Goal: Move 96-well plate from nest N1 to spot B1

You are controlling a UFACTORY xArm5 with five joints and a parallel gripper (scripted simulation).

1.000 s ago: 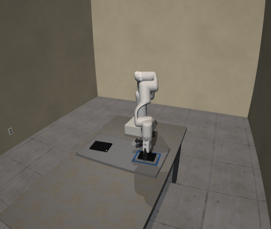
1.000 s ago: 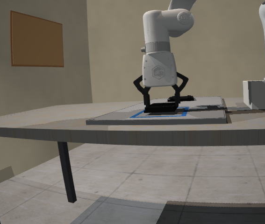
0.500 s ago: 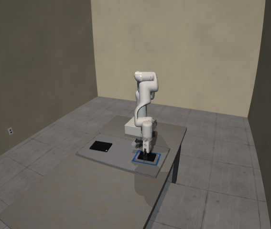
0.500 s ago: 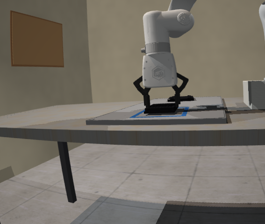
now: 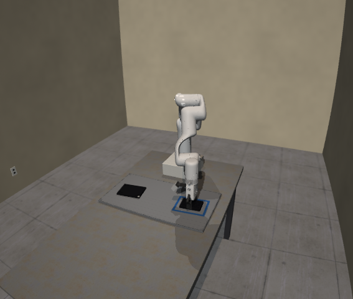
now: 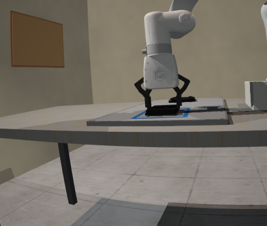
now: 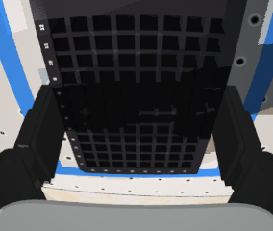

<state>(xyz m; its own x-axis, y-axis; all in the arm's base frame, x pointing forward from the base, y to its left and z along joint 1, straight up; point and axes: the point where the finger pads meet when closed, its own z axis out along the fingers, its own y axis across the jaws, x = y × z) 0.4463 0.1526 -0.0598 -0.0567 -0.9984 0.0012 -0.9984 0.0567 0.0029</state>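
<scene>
My gripper is now 1 cm above the black 96-well plate. Round my hand: black plate nest N1: 41 cm to the right, 5 cm behind, 2 cm below.
</scene>
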